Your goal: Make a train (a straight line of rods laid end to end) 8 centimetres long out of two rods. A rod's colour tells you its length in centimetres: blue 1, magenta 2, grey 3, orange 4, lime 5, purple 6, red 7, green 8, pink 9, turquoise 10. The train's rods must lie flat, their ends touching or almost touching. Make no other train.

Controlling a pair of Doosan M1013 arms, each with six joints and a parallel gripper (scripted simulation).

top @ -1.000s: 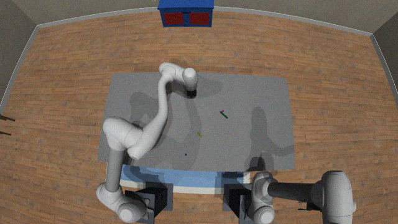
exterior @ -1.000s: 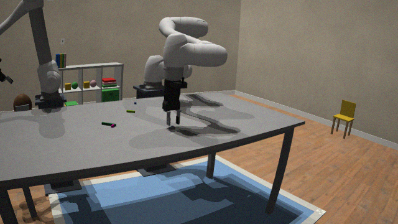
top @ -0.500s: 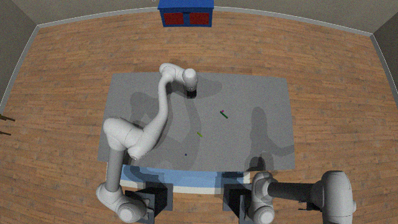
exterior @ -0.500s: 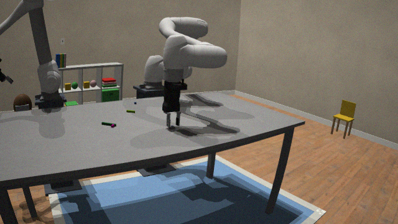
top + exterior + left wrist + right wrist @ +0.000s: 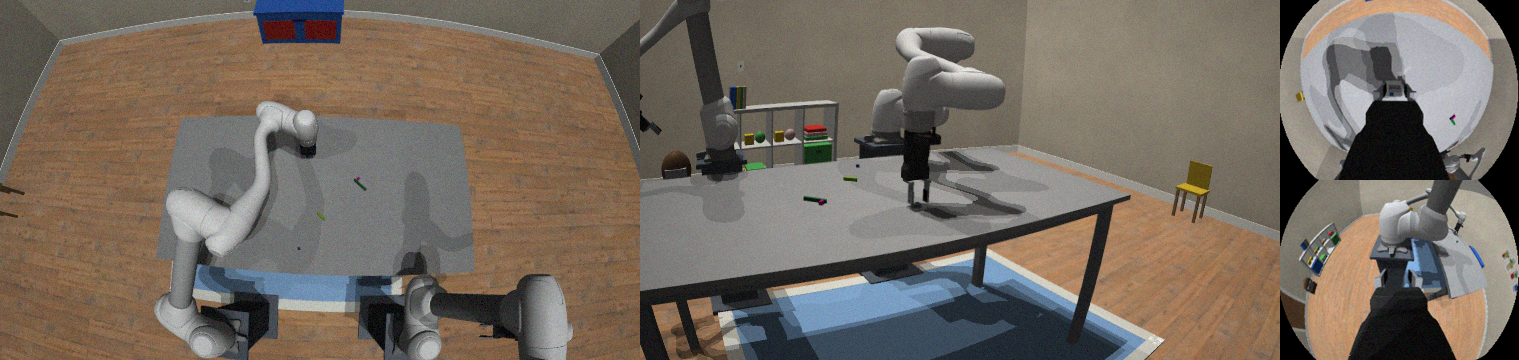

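Right now my left hand is 30 mm above the grey rod and 10 mm past it. Also, from my left hand: lime rod 340 mm behind, 70 mm to the right, 30 mm below; magenta rod 250 mm to the right, 140 mm behind, 30 mm below; green rod 260 mm to the right, 180 mm behind, 30 mm below.
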